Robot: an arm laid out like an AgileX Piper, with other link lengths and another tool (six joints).
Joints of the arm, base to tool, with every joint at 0 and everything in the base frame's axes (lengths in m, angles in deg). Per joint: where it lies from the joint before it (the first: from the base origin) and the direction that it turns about. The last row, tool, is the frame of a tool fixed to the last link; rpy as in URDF.
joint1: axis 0 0 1 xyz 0 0 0.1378
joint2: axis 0 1 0 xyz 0 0 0
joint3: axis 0 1 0 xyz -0.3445 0 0.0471
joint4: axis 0.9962 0 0.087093 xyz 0.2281 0 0.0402
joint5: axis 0 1 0 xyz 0 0 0
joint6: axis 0.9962 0 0.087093 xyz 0.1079 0 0.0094
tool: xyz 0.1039 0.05 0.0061 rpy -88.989 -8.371 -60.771
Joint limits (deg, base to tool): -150..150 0..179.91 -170..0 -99.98..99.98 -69.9..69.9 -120..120
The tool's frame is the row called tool.
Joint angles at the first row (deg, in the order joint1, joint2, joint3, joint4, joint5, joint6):
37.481 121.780 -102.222 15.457 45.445 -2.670
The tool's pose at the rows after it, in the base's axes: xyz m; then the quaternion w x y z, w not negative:
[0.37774 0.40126 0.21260 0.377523 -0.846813 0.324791 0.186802]
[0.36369 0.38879 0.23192 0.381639 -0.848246 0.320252 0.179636]
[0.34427 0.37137 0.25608 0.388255 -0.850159 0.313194 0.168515]
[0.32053 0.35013 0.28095 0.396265 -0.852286 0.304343 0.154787]
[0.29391 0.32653 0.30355 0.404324 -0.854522 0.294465 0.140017]
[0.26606 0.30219 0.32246 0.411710 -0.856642 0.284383 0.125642]
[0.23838 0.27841 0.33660 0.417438 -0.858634 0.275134 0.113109]
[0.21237 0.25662 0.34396 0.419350 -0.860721 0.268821 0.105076]
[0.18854 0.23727 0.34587 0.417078 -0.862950 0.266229 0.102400]
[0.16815 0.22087 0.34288 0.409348 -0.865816 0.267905 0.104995]
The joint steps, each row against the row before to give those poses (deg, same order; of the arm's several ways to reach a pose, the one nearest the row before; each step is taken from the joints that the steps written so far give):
0.000 -2.872 2.248 -0.374 0.189 0.001
0.000 -4.376 3.558 -0.522 -0.140 -0.011
0.000 -5.835 4.585 -0.767 -0.259 -0.036
0.000 -6.725 5.111 -0.939 -0.239 -0.058
0.001 -7.091 5.122 -1.044 0.015 -0.071
0.000 -7.038 4.709 -1.048 0.451 -0.073
-0.001 -6.662 4.149 -0.961 0.927 -0.074
-0.001 -5.870 3.696 -0.766 1.311 -0.044
0.001 -4.997 3.153 -0.565 1.814 0.077
0.000 -3.878 2.568 -0.485 2.249 0.233

